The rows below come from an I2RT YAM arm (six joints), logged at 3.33 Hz.
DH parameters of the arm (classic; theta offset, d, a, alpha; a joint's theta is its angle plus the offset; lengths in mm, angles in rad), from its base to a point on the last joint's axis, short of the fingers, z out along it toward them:
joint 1: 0 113.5 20 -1.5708
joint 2: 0 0 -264 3.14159
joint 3: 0.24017 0 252.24 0
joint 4: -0.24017 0 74 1.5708
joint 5: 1.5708 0 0 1.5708
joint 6: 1.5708 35.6 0 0
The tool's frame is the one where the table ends.
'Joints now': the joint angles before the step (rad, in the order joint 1, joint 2, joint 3, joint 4, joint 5, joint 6). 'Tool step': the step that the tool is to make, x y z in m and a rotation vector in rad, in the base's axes. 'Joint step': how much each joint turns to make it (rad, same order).
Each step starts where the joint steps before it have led.
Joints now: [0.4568 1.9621 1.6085 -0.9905 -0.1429 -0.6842]
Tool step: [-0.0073 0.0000 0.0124 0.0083 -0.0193 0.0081]
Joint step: [0.0084 -0.0387 -0.0062 -0.0115 0.0012 0.0000]
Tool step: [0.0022 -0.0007 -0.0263 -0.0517 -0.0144 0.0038]
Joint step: [0.0004 0.0240 -0.0700 0.0818 0.0503 -0.0160]
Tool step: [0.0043 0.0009 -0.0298 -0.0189 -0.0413 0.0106]
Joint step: [0.0000 0.0318 -0.0792 0.1380 0.0317 -0.0191]
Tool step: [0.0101 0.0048 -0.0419 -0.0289 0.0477 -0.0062]
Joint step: [-0.0001 0.1134 -0.0006 0.0587 0.0057 0.0049]
